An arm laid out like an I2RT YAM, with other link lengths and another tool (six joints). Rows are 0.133 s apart.
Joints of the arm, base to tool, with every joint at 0 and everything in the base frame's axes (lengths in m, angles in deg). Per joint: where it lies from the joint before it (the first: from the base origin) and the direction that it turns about. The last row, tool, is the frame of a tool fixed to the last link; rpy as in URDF.
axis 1: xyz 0 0 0.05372 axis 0 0 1
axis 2: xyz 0.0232 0.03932 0.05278 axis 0 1 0
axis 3: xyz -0.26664 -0.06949 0 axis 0 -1 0
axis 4: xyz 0.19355 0.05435 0.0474 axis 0 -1 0
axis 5: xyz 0.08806 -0.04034 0.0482 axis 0 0 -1
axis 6: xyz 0.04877 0 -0.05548 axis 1 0 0
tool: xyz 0.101 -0.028 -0.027 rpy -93.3 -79.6 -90
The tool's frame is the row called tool.
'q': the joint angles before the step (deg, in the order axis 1, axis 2, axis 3, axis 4, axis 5, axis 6). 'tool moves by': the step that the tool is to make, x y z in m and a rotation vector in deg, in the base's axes. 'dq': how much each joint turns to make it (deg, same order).
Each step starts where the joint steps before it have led.
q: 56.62 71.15 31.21 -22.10 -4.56 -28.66
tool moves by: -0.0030 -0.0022 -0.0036 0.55 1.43 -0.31
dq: -0.78 -0.18 -0.88 0.38 -1.54 0.28
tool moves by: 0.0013 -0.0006 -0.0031 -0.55 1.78 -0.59
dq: -1.38 1.84 0.88 -0.53 -1.38 -0.18
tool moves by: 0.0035 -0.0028 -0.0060 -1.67 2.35 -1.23
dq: -2.03 3.31 1.42 -0.90 -1.14 -0.35
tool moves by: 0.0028 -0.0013 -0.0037 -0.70 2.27 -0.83
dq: -1.99 2.52 1.41 -0.95 -1.68 -0.58
